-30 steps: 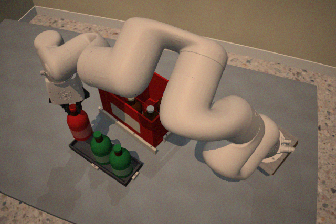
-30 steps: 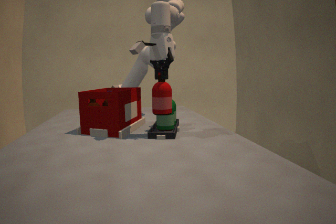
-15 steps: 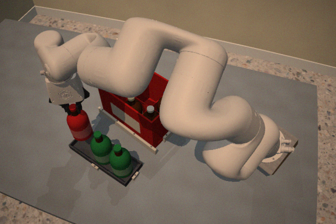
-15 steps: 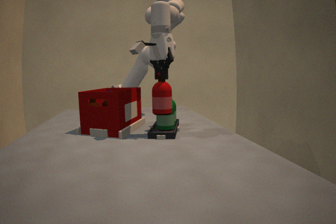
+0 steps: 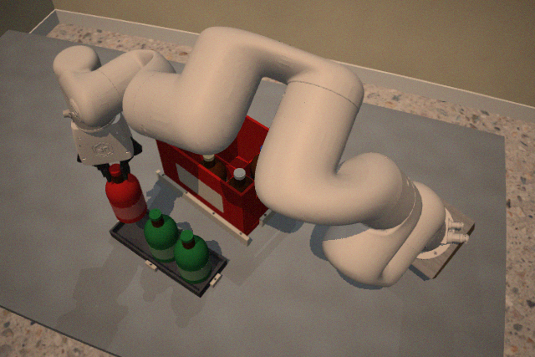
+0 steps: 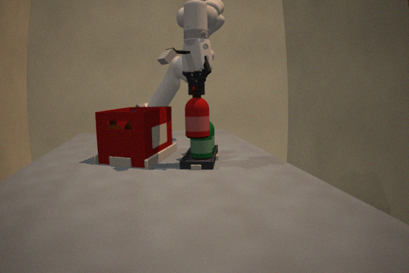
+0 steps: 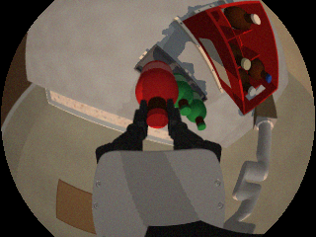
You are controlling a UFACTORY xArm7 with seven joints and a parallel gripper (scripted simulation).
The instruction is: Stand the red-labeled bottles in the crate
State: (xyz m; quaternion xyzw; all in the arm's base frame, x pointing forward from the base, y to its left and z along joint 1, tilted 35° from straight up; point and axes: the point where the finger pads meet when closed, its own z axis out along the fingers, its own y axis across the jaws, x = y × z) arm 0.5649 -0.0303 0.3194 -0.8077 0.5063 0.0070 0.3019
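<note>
Right now my hand is 70 mm above the red-labeled bottle. The rest, counted from my hand: tray (90 mm behind, 20 mm to the left, 230 mm below); crate (150 mm behind, 200 mm to the right, 160 mm below).
</note>
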